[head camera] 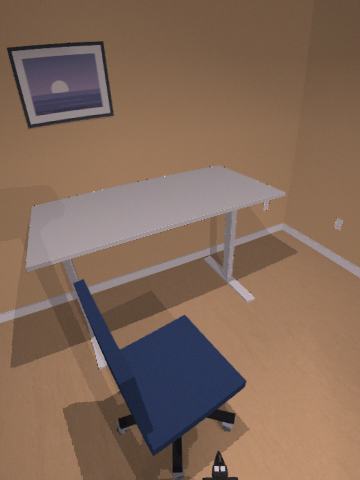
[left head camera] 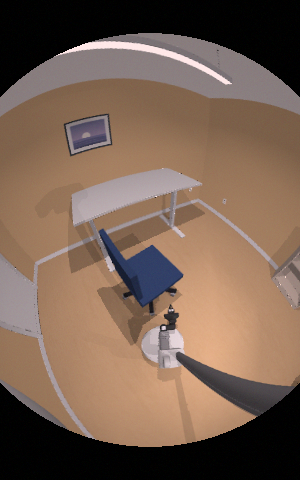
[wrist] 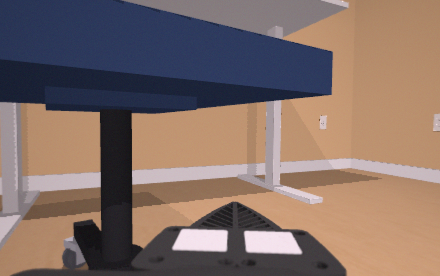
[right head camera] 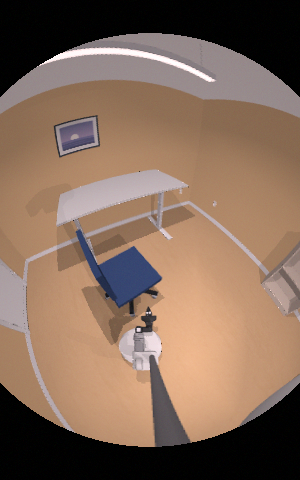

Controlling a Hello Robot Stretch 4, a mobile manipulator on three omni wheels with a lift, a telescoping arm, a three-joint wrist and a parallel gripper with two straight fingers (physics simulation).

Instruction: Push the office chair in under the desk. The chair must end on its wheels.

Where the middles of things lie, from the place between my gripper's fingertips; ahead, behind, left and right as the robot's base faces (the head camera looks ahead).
Labels:
Now: hand 290 mm short of the blue office chair (head camera: 173, 378), 200 mm to the right of it and 380 mm below it.

